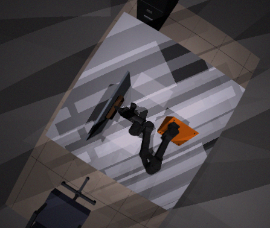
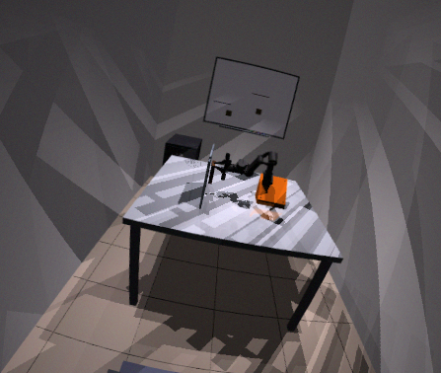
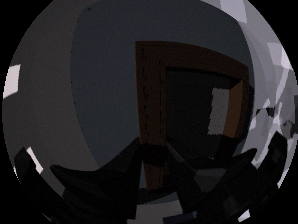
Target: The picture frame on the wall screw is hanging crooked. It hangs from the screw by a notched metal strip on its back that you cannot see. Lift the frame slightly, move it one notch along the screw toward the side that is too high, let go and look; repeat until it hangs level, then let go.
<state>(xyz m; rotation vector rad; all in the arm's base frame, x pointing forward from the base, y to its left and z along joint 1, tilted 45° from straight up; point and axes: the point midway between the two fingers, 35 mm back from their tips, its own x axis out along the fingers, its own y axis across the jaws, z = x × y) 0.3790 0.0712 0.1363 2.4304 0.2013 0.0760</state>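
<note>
Now: gripper tip 50 mm above the brown picture frame and 10 mm to the right of it. The rest, counted from my gripper tip: thin grey wall panel (70 mm below, 20 mm to the left, 20 mm ahead).
</note>
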